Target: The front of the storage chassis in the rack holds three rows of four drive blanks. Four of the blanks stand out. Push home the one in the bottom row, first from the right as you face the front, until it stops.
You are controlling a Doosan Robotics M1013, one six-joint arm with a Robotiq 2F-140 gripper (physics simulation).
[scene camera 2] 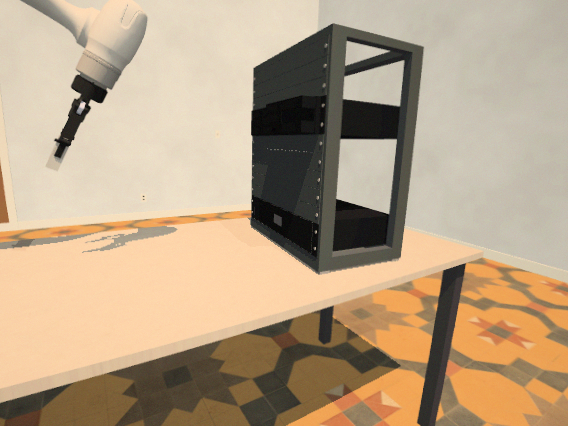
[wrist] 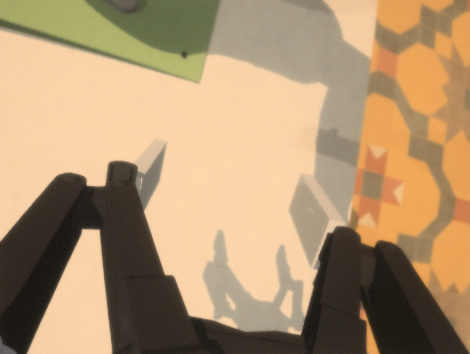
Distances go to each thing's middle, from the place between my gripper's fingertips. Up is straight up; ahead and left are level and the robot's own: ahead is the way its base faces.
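Scene:
You'd find the rack (scene camera 2: 298,105) 12 cm to the right of my hand and 72 cm ahead of it, and it's 3 cm above my hand too.

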